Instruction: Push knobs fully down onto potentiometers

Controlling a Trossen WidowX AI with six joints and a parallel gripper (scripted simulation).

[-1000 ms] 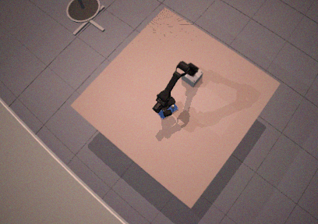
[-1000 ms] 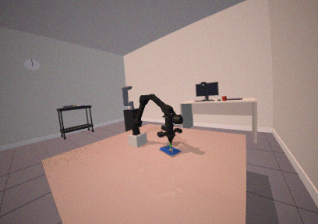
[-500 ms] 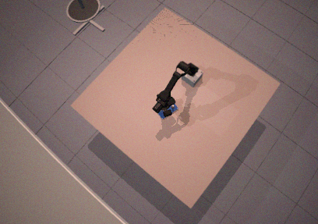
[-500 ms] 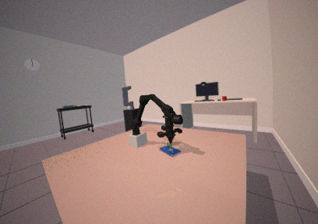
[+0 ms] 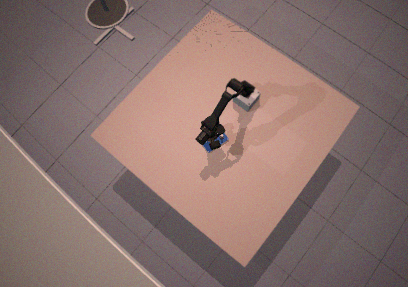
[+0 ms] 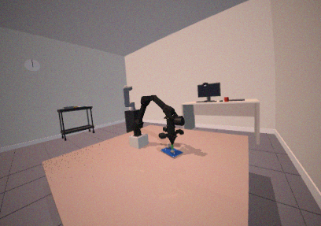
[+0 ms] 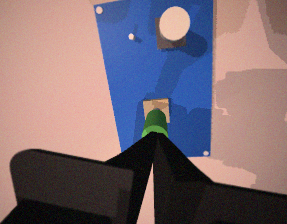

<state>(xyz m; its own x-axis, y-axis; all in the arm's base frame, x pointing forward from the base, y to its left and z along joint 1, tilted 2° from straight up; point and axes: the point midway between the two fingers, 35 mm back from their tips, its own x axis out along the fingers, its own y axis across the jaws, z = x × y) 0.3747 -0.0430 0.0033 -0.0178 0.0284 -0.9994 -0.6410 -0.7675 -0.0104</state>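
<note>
My gripper tip is now 2 cm above the green knob. Also, from my gripper tip: pale grey knob (6 cm behind, 4 cm to the left, 3 cm below).
</note>
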